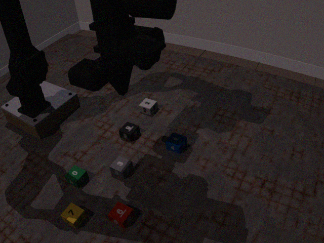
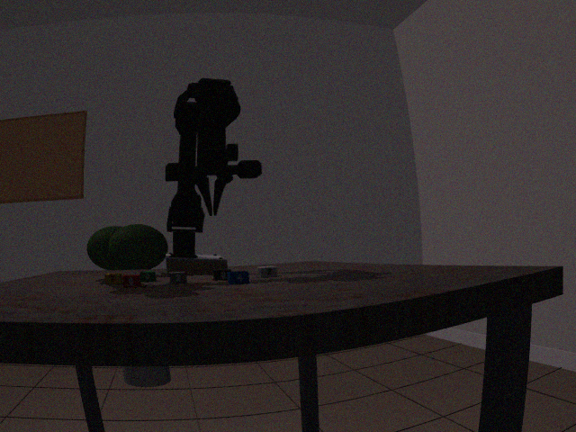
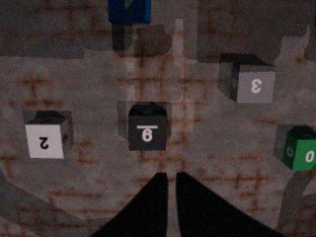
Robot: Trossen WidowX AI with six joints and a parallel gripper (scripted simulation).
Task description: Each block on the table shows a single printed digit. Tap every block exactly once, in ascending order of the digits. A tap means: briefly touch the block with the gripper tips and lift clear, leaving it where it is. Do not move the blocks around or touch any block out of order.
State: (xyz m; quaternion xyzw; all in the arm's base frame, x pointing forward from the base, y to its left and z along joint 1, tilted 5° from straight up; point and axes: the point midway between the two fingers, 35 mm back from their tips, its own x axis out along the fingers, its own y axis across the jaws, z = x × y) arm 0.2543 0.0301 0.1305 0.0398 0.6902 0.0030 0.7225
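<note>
Right now my gripper tip is 110 mm to the right of the white block, 110 mm above it and 20 mm past it. Also, from my gripper tip: grey block 110 mm below, 80 mm to the right, 20 mm ahead; then black block 110 mm below, 10 mm to the left, 10 mm behind; then blue block 110 mm below, 90 mm ahead, 20 mm to the left.
</note>
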